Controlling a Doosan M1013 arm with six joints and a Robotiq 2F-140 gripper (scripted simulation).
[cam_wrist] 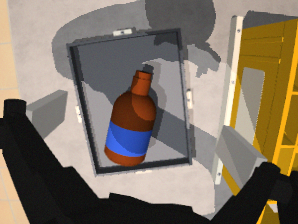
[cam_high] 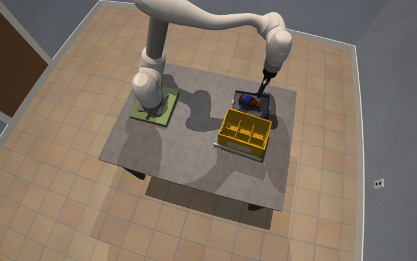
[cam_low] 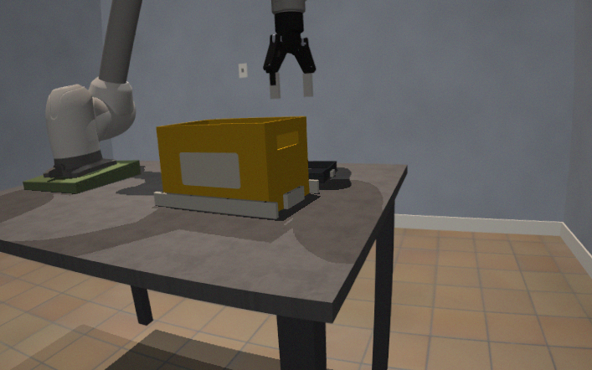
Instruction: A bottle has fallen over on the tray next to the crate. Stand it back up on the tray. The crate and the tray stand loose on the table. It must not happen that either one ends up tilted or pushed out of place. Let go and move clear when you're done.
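Now: the bottle 18 cm below my hand, 4 cm behind it and 2 cm to the left of it. Also, from my hand: yellow crate 24 cm to the right, 14 cm below, 5 cm behind; then tray 21 cm below, 4 cm behind, 2 cm to the left.
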